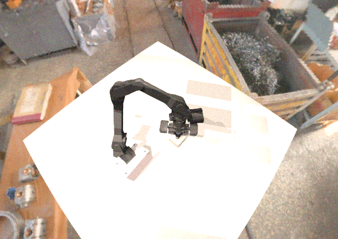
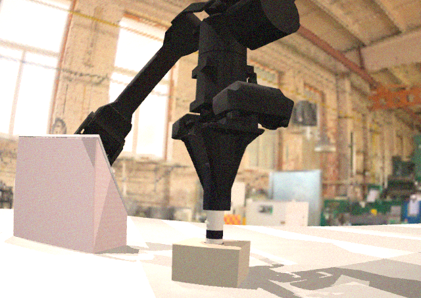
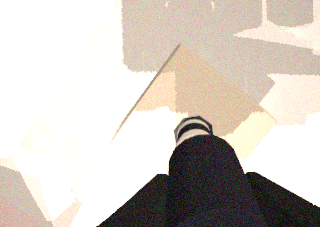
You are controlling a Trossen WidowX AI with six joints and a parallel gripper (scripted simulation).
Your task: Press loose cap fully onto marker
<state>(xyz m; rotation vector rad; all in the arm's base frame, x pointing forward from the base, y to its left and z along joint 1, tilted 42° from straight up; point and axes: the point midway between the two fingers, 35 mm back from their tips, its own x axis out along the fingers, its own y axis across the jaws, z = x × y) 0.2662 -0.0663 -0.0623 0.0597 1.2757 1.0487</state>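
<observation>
My gripper tip is 10 mm below the black marker cap. The rest, counted from my gripper tip: beige holder block 70 mm below.
</observation>
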